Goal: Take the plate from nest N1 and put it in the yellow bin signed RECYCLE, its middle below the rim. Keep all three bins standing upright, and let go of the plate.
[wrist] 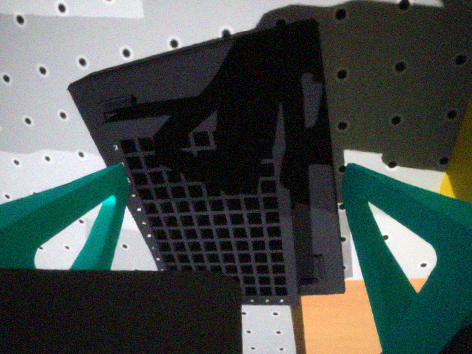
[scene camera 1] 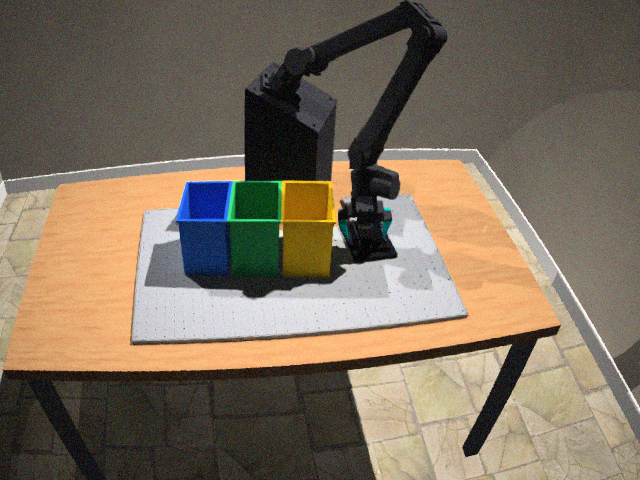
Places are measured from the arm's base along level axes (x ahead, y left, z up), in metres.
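Pixels of known places: gripper, fingertip midpoint: (wrist: 235,175) (scene camera 1: 366,239); arm's base, link origin: (scene camera 1: 279,89).
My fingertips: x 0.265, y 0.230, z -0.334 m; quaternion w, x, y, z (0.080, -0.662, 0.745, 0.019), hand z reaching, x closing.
For each thing: its top centre in the pictures, then the offset to it from my fingertips. Level surfaces: height alone.
- yellow bin, top centre: (scene camera 1: 307,200) 0.021 m ahead, 0.166 m right, 0.144 m up
- green bin, top centre: (scene camera 1: 255,200) 0.014 m ahead, 0.297 m right, 0.144 m up
- blue bin, top centre: (scene camera 1: 205,200) 0.007 m ahead, 0.427 m right, 0.144 m up
- pale perforated board, surface height: 0.036 m down
- wooden table, surface height: 0.049 m down
A black plate with a grid of square wells (wrist: 225,232) lies in a dark nest (scene camera 1: 385,252) (wrist: 320,187) on the board, right of the bins. The nest's label does not show, and shadow hides part of the plate. My gripper (scene camera 1: 366,232) (wrist: 235,175) is open and empty, its teal fingers low and wide apart on either side of the plate. The yellow bin (scene camera 1: 307,250) (wrist: 459,170) stands upright just left of the gripper in the scene view. Its sign does not show. The green bin (scene camera 1: 254,250) and the blue bin (scene camera 1: 206,250) stand upright beside it.
The bins and nest stand on a pale perforated board (scene camera 1: 232,320) (wrist: 37,47) on the wooden table (scene camera 1: 77,289) (wrist: 335,320). My arm's dark pedestal (scene camera 1: 281,139) rises behind the bins. The three bins stand close together in a row, the yellow one nearest my gripper.
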